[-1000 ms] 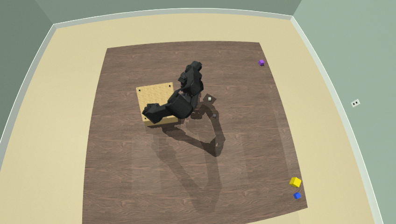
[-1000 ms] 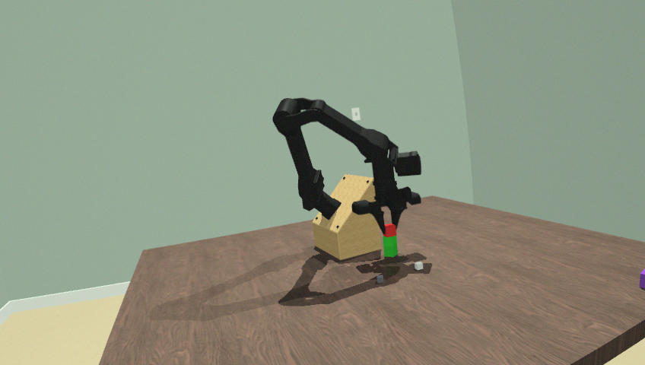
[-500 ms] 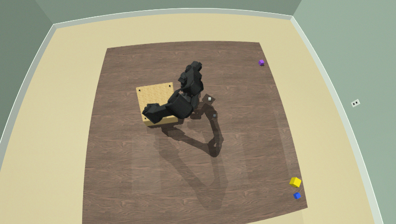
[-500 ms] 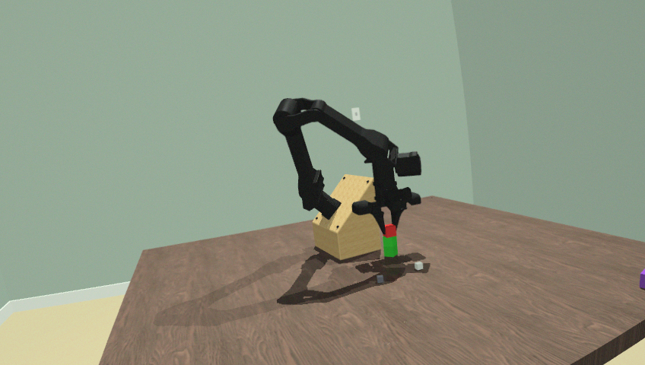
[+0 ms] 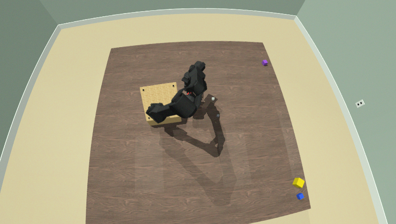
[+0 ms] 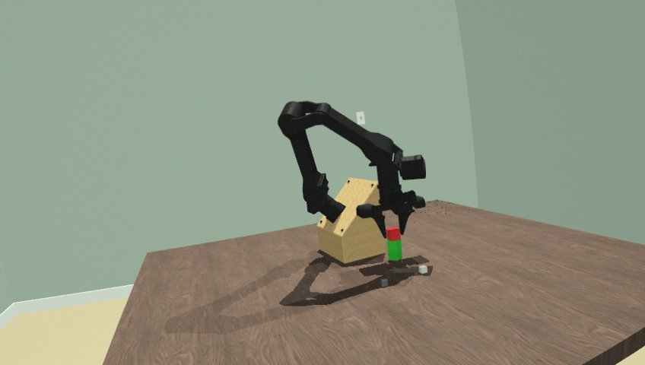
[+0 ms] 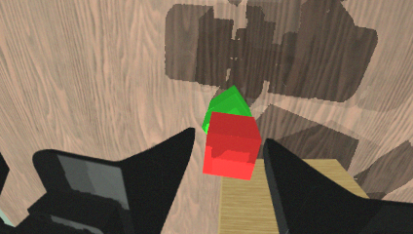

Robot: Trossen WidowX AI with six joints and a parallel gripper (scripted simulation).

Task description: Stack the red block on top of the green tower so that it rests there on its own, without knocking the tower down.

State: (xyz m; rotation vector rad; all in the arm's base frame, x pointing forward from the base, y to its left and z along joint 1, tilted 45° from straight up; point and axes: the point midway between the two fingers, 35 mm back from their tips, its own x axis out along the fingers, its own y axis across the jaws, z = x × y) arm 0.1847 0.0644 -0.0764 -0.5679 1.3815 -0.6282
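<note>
Now: gripper tip 1 cm below the red block. Also, from my gripper tip: white cube (15 cm ahead, 6 cm below); grey cube (16 cm ahead, 11 cm to the right, 6 cm below); purple cube (60 cm ahead, 30 cm to the left, 5 cm below).
</note>
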